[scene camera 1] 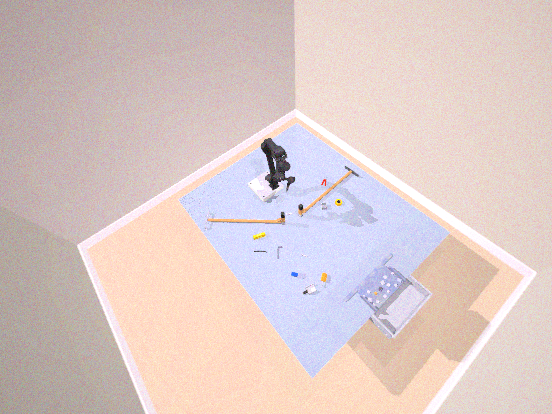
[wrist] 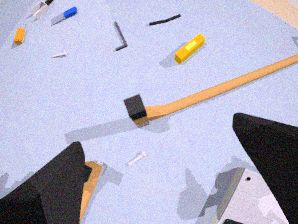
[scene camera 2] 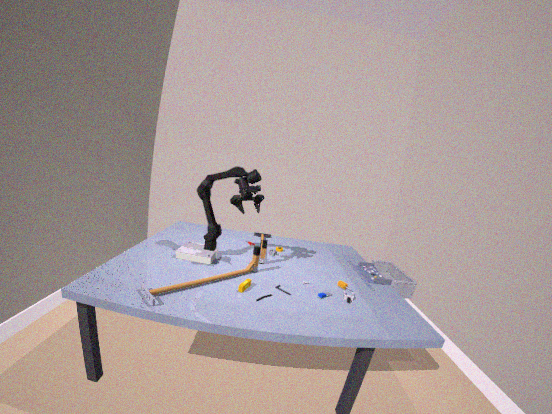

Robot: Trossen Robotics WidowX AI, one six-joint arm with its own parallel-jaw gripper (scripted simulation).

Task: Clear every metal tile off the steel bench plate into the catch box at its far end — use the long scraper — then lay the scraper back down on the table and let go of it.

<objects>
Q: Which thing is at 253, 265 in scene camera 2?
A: A long scraper.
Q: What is the gripper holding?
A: Nothing.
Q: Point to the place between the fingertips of the gripper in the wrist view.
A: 161, 135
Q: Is the gripper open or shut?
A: Open.
</objects>
